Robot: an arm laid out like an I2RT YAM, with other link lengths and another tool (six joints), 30 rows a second.
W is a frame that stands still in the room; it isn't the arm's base.
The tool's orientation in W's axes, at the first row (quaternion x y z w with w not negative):
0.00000, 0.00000, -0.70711, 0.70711
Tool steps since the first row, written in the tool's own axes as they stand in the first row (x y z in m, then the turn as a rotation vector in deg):
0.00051, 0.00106, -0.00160, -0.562, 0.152, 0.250
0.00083, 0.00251, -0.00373, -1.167, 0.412, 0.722
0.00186, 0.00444, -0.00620, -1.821, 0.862, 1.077
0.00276, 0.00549, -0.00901, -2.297, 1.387, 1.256
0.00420, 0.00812, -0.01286, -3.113, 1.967, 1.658
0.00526, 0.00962, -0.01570, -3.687, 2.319, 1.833
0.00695, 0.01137, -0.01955, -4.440, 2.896, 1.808
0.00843, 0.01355, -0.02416, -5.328, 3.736, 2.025
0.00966, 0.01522, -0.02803, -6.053, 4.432, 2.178
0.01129, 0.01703, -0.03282, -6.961, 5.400, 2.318
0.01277, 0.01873, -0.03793, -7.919, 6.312, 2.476
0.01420, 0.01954, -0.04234, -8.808, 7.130, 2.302
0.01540, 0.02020, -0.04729, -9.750, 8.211, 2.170
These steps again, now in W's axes. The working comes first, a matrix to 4 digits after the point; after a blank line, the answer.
The tool's axes in the first row as the columns of a matrix, in W's axes (used below as rounded here):
0.0000, 1.0000, 0.0000
-1.0000, 0.0000, 0.0000
0.0000, 0.0000, 1.0000

0.00106, -0.00051, -0.00160, 0.152, 0.562, 0.250
0.00251, -0.00083, -0.00373, 0.412, 1.167, 0.722
0.00444, -0.00186, -0.00620, 0.862, 1.821, 1.077
0.00549, -0.00276, -0.00901, 1.387, 2.297, 1.256
0.00812, -0.00420, -0.01286, 1.967, 3.113, 1.658
0.00962, -0.00526, -0.01570, 2.319, 3.687, 1.833
0.01137, -0.00695, -0.01955, 2.896, 4.440, 1.808
0.01355, -0.00843, -0.02416, 3.736, 5.328, 2.025
0.01522, -0.00966, -0.02803, 4.432, 6.053, 2.178
0.01703, -0.01129, -0.03282, 5.400, 6.961, 2.318
0.01873, -0.01277, -0.03793, 6.312, 7.919, 2.476
0.01954, -0.01420, -0.04234, 7.130, 8.808, 2.302
0.02020, -0.01540, -0.04729, 8.211, 9.750, 2.170

